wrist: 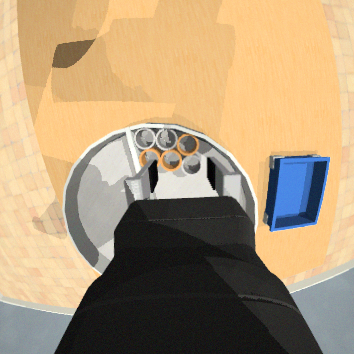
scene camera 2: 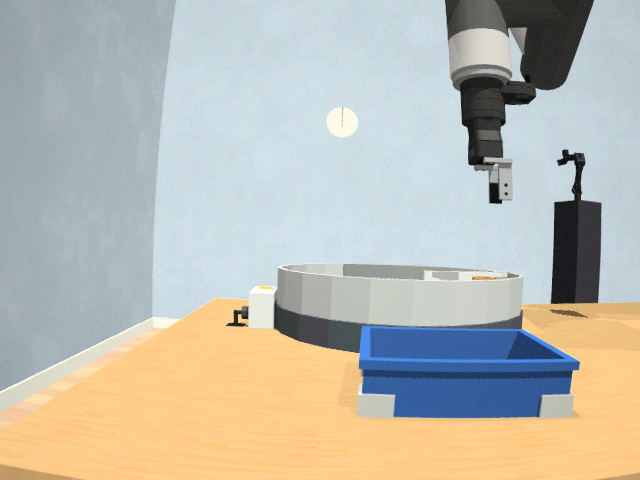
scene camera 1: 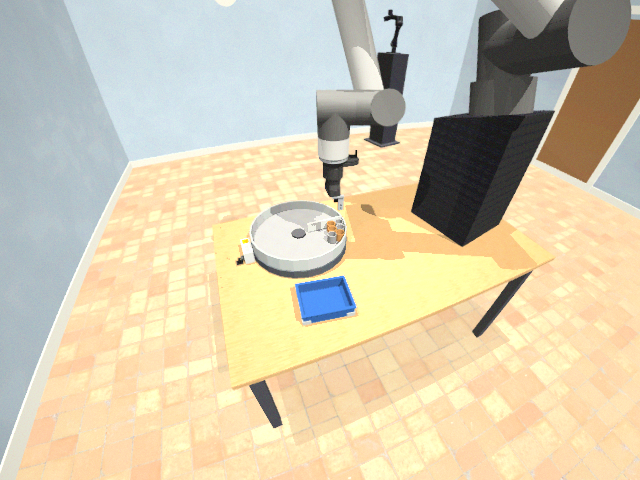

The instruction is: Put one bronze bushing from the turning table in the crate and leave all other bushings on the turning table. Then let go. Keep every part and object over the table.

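Frame: origin at the arm's base, x ahead, y left, z up, level; metres.
Where they show: gripper, fingertip midpoint: [wrist: 181, 168] [scene camera 2: 500, 201] [scene camera 1: 338, 205]; arm's base, origin of the base link: [scene camera 1: 499, 113].
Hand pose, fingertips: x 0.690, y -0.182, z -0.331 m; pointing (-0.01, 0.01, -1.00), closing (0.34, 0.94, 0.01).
Things, the pixels of their top centre, and the offset from my fingertips. "*": a spot on its surface instead.
- blue crate, middle of its top: [scene camera 2: 457, 342] [wrist: 301, 195] [scene camera 1: 324, 295] dz -0.168, dx +0.216, dy +0.231 m
- white divider, surface spot: [wrist: 133, 150] * dz -0.120, dx -0.035, dy -0.074 m
- white box, surface spot: [scene camera 2: 262, 308] [scene camera 1: 249, 257] * dz -0.185, dx +0.365, dy -0.108 m
My gripper [scene camera 1: 339, 203] [scene camera 2: 499, 197] [wrist: 181, 168] is open and empty, high above the turning table [scene camera 1: 279, 240] [scene camera 2: 403, 302] [wrist: 100, 200], on the side where the bushings stand. Three bronze bushings and three grey ones stand upright in a tight group near its wall. In the wrist view one bronze bushing [wrist: 188, 135] is by the outer wall. Another bronze bushing [wrist: 171, 169] is in the middle of the nearer row. The third bronze bushing [wrist: 150, 150] is partly covered by the left finger. The blue crate [scene camera 1: 325, 298] [scene camera 2: 465, 395] [wrist: 292, 195] is empty and stands beside the turning table.
A white divider [scene camera 1: 314, 226] [wrist: 133, 150] stands inside the turning table beside the bushings. A white box [scene camera 1: 247, 251] [scene camera 2: 262, 308] with a yellow mark is at its outer side. The arm's dark pedestal [scene camera 1: 460, 175] stands at the table's far right in scene camera 1.
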